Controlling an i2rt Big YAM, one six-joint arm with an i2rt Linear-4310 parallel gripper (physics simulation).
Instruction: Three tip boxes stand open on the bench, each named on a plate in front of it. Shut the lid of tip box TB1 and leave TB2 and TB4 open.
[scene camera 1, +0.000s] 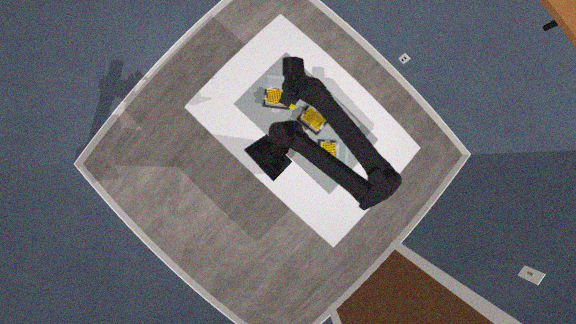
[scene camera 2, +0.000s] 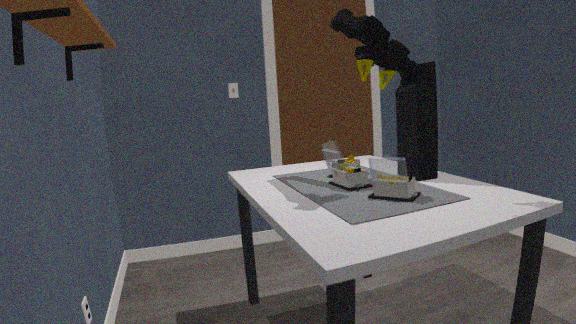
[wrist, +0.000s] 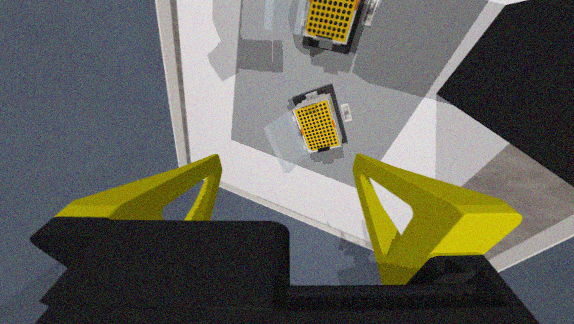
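Where they show: gripper, fingertip midpoint: (scene camera 2: 372, 85) (wrist: 287, 161); arm's base, origin of the base link: (scene camera 1: 269, 156) (scene camera 2: 414, 75).
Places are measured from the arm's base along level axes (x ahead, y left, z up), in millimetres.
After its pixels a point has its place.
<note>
Tip box TB1 (scene camera 1: 274, 96) @[x 280, y 204, z -361 mm] (scene camera 2: 394, 188) (wrist: 317, 125) @[x 289, y 186, z -361 mm] holds a yellow tip rack. Its clear lid (scene camera 2: 389, 166) @[x 352, y 242, z -300 mm] (wrist: 285, 140) @[x 351, y 225, z -319 mm] stands open at the box's side away from its name plate (wrist: 346, 112) @[x 230, y 156, z -416 mm], whose letters are too blurred to read. The middle tip box (scene camera 1: 313, 119) @[x 312, y -48, z -361 mm] (scene camera 2: 348, 176) (wrist: 332, 21) @[x 310, y -15, z -361 mm] is higher in the wrist view. A third tip box (scene camera 1: 328, 147) @[x 240, y -210, z -361 mm] lies beyond it, partly hidden in scene camera 2. I cannot tell which is TB2 or TB4. My gripper (scene camera 2: 374, 84) @[x 284, y 83, z -43 mm] (wrist: 287, 161) @[x 284, y 83, z -43 mm] is open and empty, high above the bench, touching no box.
The boxes stand on a grey mat (scene camera 2: 350, 212) @[x 506, y 246, z -418 mm] (wrist: 255, 105) @[x 477, y 199, z -418 mm] on the white table (scene camera 1: 310, 215) @[x -129, y -381, z -421 mm] (scene camera 2: 310, 240) @[x 703, y 369, z -421 mm] (wrist: 200, 100) @[x 665, y 228, z -421 mm]. The arm's black base column (scene camera 2: 417, 125) @[x 63, y 72, z -199 mm] (scene camera 1: 269, 159) @[x -7, y -8, z 48 mm] stands at the table's edge. The arm's links cross above the boxes in scene camera 1.
</note>
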